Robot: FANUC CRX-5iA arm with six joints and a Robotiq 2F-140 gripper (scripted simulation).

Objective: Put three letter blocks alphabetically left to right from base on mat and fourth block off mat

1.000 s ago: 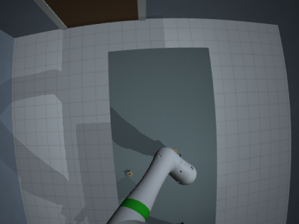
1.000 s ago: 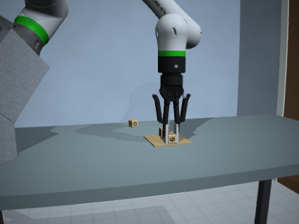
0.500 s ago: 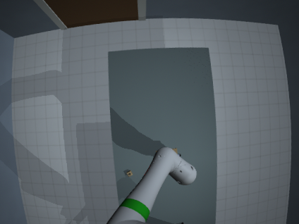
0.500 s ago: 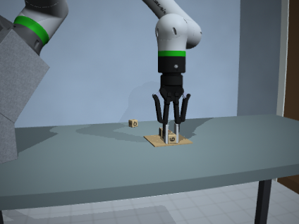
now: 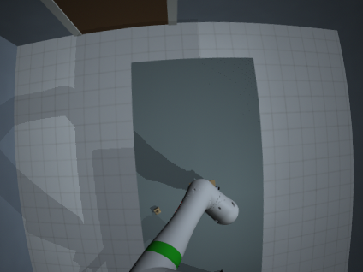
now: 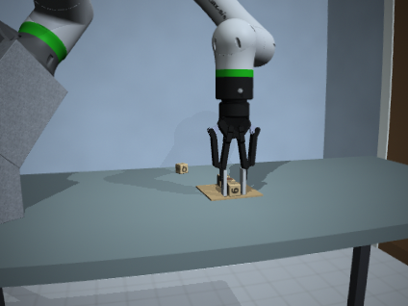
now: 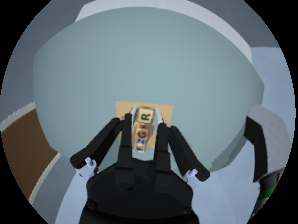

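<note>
Now: the tan mat 50 mm to the left of my hand and 40 mm below it.
</note>
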